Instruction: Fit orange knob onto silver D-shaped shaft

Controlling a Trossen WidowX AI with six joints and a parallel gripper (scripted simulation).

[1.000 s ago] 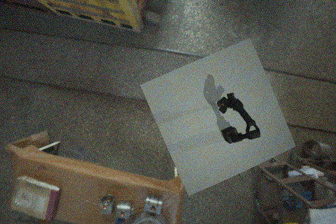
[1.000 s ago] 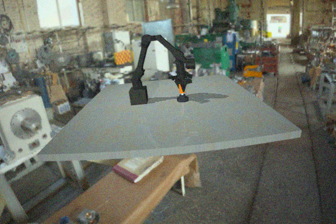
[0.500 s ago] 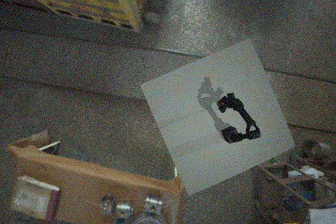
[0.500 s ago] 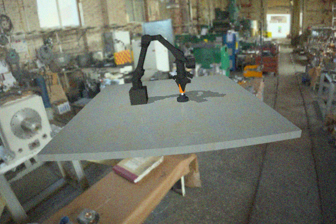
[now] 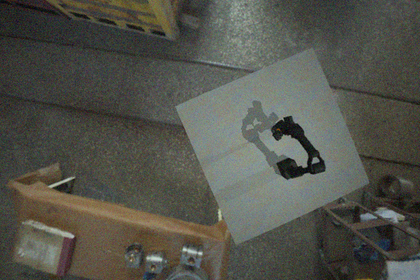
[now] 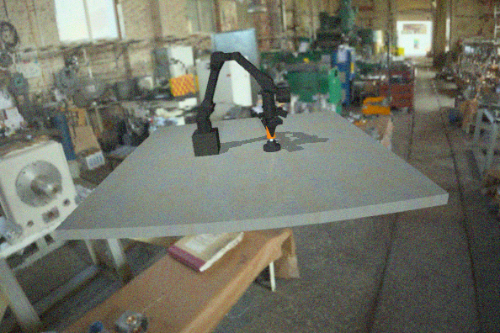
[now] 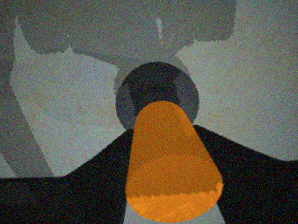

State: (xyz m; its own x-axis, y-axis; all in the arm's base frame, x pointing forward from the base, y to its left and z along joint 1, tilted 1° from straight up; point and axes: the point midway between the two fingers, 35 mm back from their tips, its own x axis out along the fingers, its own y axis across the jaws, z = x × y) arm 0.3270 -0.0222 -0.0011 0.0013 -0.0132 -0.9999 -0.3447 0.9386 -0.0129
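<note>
The orange knob is 3 cm above my gripper tip. Round my gripper tip: round pedestal (4 cm below).
</note>
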